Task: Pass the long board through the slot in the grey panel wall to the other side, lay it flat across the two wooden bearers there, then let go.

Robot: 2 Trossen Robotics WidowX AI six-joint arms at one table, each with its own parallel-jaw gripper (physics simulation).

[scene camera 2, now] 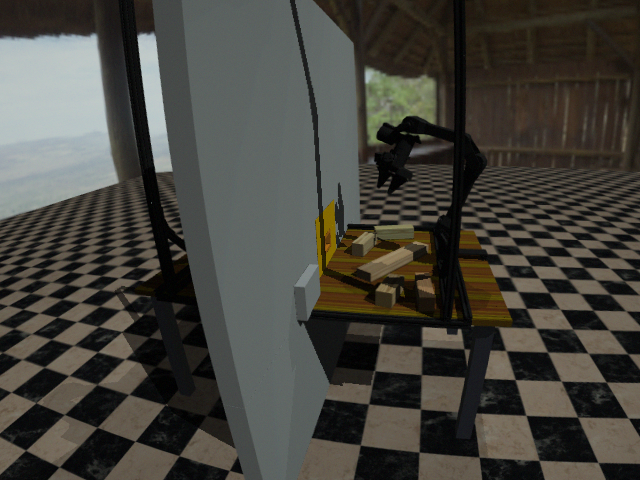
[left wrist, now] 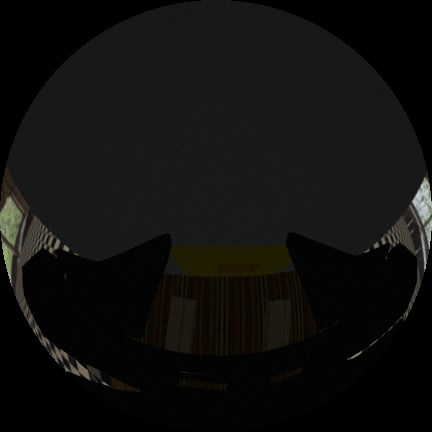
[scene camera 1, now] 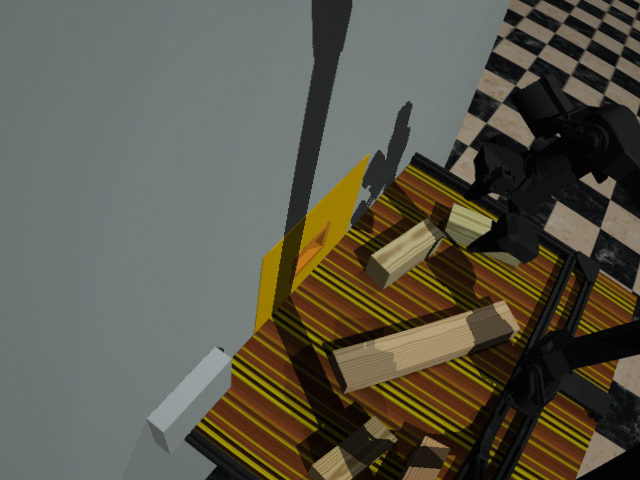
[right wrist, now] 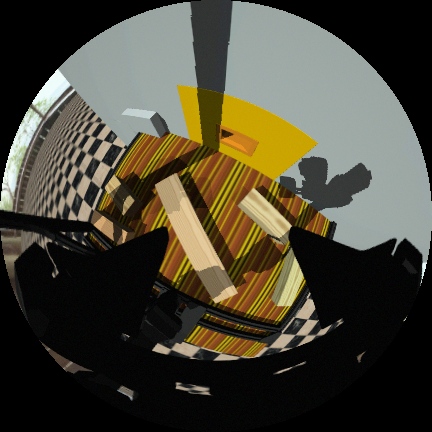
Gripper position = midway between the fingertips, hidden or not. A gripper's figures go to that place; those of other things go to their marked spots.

My right gripper [scene camera 1: 467, 223] is 81 cm from the lens. A slot [scene camera 1: 318, 242]: 97 cm from the lens. A grey block [scene camera 1: 203, 387]: 78 cm from the lens. The marked spots on the grey block and the slot are 33 cm apart.
